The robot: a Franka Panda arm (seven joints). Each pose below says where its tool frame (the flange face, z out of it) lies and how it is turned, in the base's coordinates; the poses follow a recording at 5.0 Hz.
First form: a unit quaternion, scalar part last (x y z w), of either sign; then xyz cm.
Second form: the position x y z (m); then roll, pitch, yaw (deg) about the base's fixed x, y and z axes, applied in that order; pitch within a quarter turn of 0, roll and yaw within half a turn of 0. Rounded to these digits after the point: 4 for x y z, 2 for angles.
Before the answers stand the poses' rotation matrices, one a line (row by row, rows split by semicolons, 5 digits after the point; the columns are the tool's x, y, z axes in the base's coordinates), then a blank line. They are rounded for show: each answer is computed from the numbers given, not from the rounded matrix.
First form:
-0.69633, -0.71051, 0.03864, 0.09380, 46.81, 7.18, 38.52
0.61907, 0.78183, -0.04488, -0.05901, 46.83, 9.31, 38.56
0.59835, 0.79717, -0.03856, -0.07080, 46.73, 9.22, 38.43
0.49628, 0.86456, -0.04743, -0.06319, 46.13, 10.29, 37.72
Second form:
-0.01264 0.98226 -0.18711; 0.99676 0.02725 0.07572; 0.07948 -0.18554 -0.97942
-0.22654 0.96272 -0.14784; 0.97331 0.22948 0.00289; 0.03670 -0.14324 -0.98901
-0.27393 0.94851 -0.15902; 0.95943 0.28098 0.02325; 0.06673 -0.14620 -0.98700
-0.49943 0.85213 -0.15634; 0.86412 0.50291 -0.01929; 0.06219 -0.14473 -0.98751

0.4681, 0.0718, 0.3852, -169.27, -4.56, 90.73
0.4683, 0.0931, 0.3856, -171.76, -2.10, 103.10
0.4673, 0.0922, 0.3843, -171.57, -3.83, 105.93
0.4613, 0.1029, 0.3772, -171.66, -3.57, 120.03

